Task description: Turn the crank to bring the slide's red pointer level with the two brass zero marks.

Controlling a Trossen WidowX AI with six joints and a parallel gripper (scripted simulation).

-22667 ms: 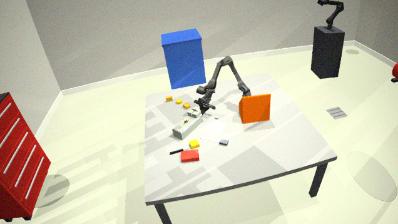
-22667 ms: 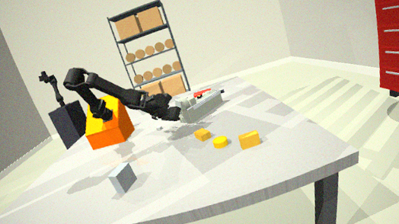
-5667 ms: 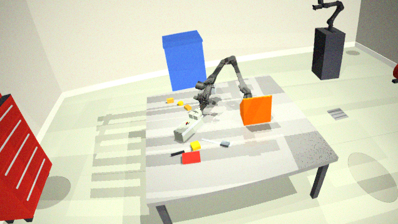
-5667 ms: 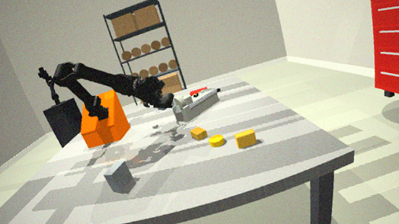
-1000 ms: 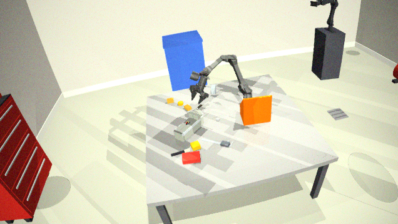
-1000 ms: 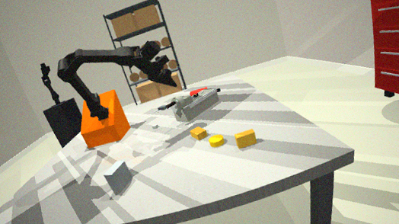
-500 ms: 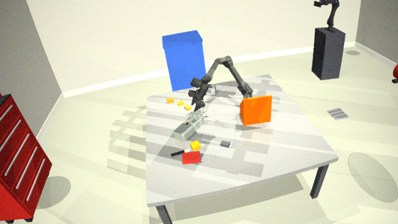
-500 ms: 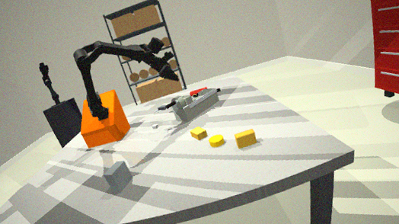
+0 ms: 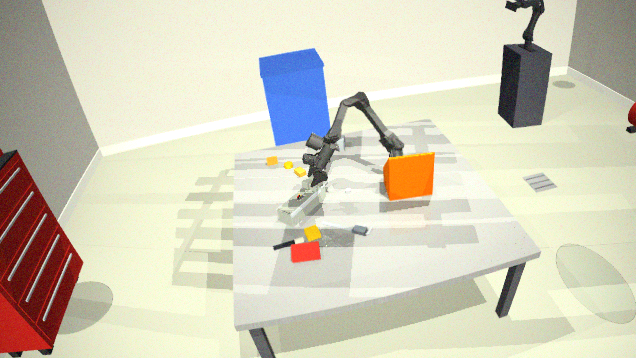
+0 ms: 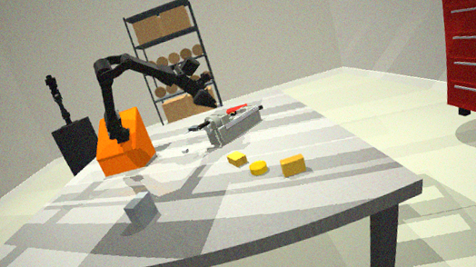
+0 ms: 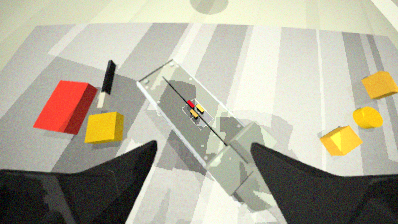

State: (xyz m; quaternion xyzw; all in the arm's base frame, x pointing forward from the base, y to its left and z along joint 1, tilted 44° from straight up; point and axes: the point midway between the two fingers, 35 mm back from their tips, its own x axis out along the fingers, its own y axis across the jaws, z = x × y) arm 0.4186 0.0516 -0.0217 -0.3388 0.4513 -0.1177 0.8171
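The dark brown crank handle lies 140 mm to the right of my gripper tip, 50 mm behind it and 30 mm below it. From my gripper tip the other things lie so: yellow block: 210 mm to the left, 130 mm below, 20 mm ahead; then grey cube: 510 mm to the right, 200 mm behind, 110 mm below; then red pointer: 70 mm ahead, 60 mm below, 30 mm to the left.
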